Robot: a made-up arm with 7 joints. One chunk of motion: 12 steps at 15 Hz.
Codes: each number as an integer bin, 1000 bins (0 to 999) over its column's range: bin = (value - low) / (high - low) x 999, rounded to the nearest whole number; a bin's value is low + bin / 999 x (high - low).
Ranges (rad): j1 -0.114..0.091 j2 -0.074..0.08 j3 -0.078..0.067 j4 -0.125..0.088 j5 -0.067..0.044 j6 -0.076..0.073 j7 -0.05..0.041
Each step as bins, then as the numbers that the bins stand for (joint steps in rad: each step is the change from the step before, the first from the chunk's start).
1 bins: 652 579 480 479 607 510 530
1 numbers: 0.01979 0.01526 -0.00833 -0.02287 0.00044 0.00007 -0.00172
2 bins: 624 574 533 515 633 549 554
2 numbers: 0.01405 0.01448 -0.00064 -0.01520 0.00333 0.00588 0.00046
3 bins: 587 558 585 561 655 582 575
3 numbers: 0.00646 0.01202 0.00691 -0.00539 0.00578 0.01080 0.00238
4 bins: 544 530 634 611 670 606 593
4 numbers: -0.00237 0.00770 0.01402 0.00527 0.00744 0.01438 0.00402
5 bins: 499 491 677 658 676 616 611
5 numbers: -0.01160 0.00169 0.02026 0.01529 0.00811 0.01588 0.00566
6 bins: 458 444 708 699 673 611 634
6 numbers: -0.02002 -0.00556 0.02476 0.02404 0.00778 0.01513 0.00775
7 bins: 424 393 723 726 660 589 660
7 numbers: -0.02699 -0.01342 0.02694 0.02979 0.00633 0.01185 0.01012
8 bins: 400 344 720 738 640 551 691
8 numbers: -0.03192 -0.02097 0.02650 0.03235 0.00411 0.00618 0.01294
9 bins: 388 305 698 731 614 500 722
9 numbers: -0.03438 -0.02698 0.02331 0.03086 0.00122 -0.00143 0.01577
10 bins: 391 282 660 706 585 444 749
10 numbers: -0.03376 -0.03053 0.01780 0.02553 -0.00200 -0.00978 0.01823
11 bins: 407 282 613 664 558 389 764
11 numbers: -0.03048 -0.03053 0.01097 0.01657 -0.00500 -0.01798 0.01959
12 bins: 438 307 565 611 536 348 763
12 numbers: -0.02412 -0.02667 0.00401 0.00527 -0.00744 -0.02410 0.01950
